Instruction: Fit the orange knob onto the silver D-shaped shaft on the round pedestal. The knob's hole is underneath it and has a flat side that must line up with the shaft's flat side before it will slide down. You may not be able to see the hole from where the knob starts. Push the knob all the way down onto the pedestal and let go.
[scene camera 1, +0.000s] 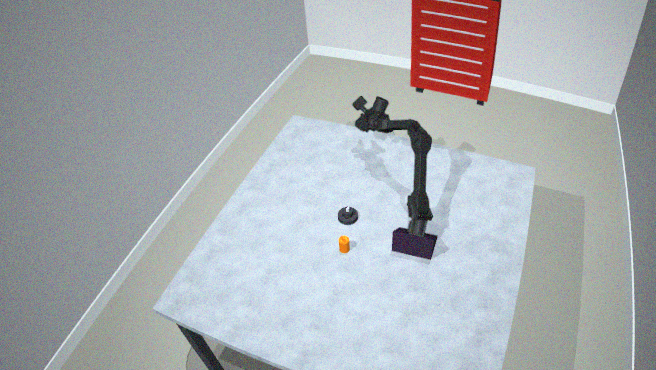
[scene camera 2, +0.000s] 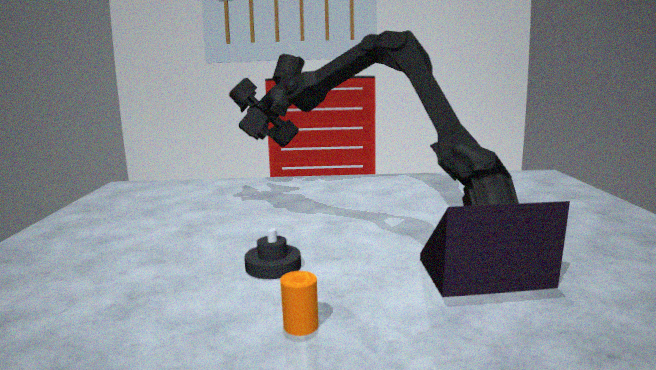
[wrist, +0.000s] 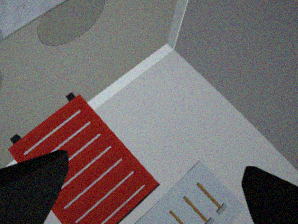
My gripper (scene camera 2: 254, 122) is open, with nothing in its grasp. I also see an orange knob (scene camera 2: 299, 288).
My gripper also shows in the wrist view (wrist: 156, 168). The wrist view misses the orange knob: it is out of frame.
